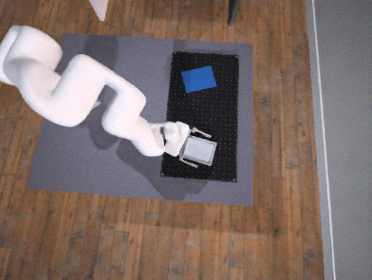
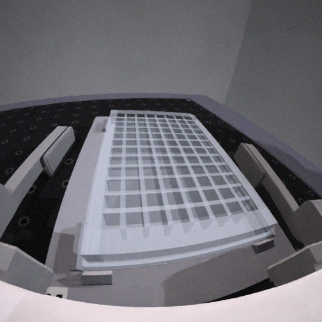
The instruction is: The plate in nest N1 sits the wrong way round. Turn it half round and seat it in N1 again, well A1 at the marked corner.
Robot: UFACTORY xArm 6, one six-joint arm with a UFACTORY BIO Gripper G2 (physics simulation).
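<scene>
A pale, see-through well plate [image 1: 201,148] [image 2: 162,175] lies in the light grey nest [image 2: 70,215] on the black board. Small corner tabs of the nest show at the plate's near edge; whether the plate is fully down I cannot tell. Part of a dark-on-white label [image 2: 56,292] shows at the nest's near left corner, cut off by the gripper body. Which plate corner is A1 cannot be read. My gripper [image 1: 203,151] [image 2: 155,156] is open, one finger on each long side of the plate, with a gap on both sides. It holds nothing.
A blue rectangle [image 1: 199,79] lies on the upper part of the black perforated board [image 1: 227,110]. The board lies on a grey-purple mat [image 1: 100,172] over a wooden floor. The white arm reaches in from the upper left. A grey strip runs along the right side.
</scene>
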